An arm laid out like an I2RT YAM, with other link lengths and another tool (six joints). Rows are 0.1 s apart.
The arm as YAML. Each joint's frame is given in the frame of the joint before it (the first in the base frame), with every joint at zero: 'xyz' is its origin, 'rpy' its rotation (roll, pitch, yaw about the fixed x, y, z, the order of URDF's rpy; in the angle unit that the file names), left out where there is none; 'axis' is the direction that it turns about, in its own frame. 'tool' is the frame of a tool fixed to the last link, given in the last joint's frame.
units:
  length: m
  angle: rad
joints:
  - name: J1
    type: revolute
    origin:
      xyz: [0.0, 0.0, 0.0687]
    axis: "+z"
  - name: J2
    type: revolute
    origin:
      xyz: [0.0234, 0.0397, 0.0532]
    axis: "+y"
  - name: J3
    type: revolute
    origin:
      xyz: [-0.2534, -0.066, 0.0]
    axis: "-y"
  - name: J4
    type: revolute
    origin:
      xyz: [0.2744, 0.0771, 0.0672]
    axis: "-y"
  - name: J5
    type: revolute
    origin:
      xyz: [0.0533, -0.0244, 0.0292]
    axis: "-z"
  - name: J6
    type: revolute
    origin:
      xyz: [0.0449, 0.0, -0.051]
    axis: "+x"
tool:
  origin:
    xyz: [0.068, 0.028, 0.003]
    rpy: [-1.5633, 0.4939, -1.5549]
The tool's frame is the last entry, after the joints.
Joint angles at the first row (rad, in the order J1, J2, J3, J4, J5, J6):
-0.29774, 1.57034, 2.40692, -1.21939, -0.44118, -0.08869
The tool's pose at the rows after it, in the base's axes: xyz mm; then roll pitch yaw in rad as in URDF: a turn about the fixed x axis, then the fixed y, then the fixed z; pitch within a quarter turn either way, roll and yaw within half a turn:
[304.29 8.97 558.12 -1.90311 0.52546 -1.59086]
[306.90 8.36 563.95 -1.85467 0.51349 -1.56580]
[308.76 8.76 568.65 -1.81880 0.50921 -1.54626]
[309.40 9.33 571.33 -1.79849 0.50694 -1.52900]
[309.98 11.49 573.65 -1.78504 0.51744 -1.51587]
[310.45 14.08 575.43 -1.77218 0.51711 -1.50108]
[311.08 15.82 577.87 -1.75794 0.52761 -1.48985]
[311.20 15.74 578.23 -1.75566 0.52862 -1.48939]
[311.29 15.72 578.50 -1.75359 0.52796 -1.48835]
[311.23 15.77 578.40 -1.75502 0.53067 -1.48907]
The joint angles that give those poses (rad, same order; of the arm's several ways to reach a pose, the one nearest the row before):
-0.29775, 1.57034, 2.40691, -1.15835, -0.41676, -0.08145
-0.29736, 1.57029, 2.40683, -1.11445, -0.41752, -0.08106
-0.29429, 1.57034, 2.40692, -1.08091, -0.41789, -0.07496
-0.29429, 1.57039, 2.40701, -1.06264, -0.42589, -0.07305
-0.28747, 1.57037, 2.40696, -1.04889, -0.42862, -0.05818
-0.27866, 1.57031, 2.40687, -1.03664, -0.42896, -0.05436
-0.27256, 1.57038, 2.40697, -1.02218, -0.42972, -0.03872
-0.27259, 1.57033, 2.40690, -1.01987, -0.42938, -0.03682
-0.27256, 1.57039, 2.40701, -1.01801, -0.42935, -0.03682
-0.27256, 1.57031, 2.40685, -1.01909, -0.42973, -0.03453

